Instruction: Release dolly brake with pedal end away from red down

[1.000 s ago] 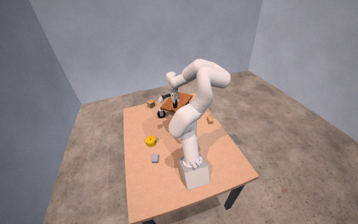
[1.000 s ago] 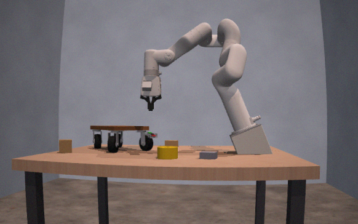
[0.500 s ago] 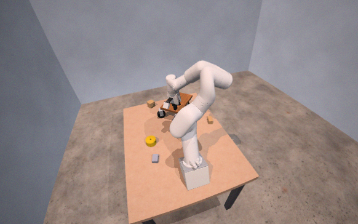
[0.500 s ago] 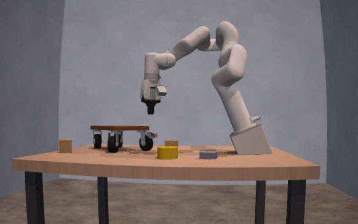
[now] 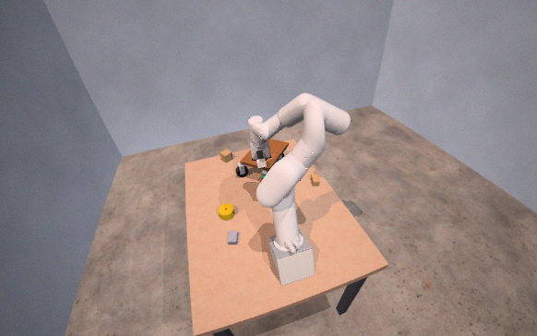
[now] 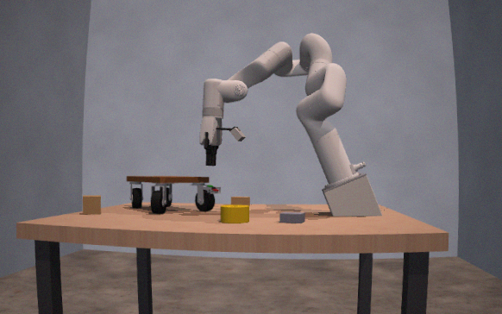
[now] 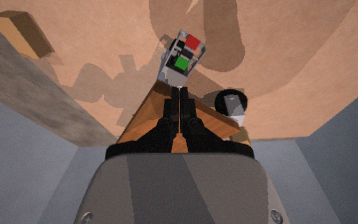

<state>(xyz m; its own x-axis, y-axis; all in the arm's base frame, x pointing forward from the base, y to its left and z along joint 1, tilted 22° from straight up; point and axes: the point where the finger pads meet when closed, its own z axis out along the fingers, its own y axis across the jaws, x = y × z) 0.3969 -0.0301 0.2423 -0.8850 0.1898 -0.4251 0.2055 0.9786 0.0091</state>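
Now: the brake pedal 100 mm below my hand, 10 mm to the left of it and 10 mm behind it. From my hand the other things lie so: grey block: 290 mm behind, 260 mm to the left, 170 mm below; then yellow cylinder: 260 mm to the left, 160 mm below, 120 mm behind; then tan cube: 380 mm ahead, 160 mm to the left, 160 mm below.
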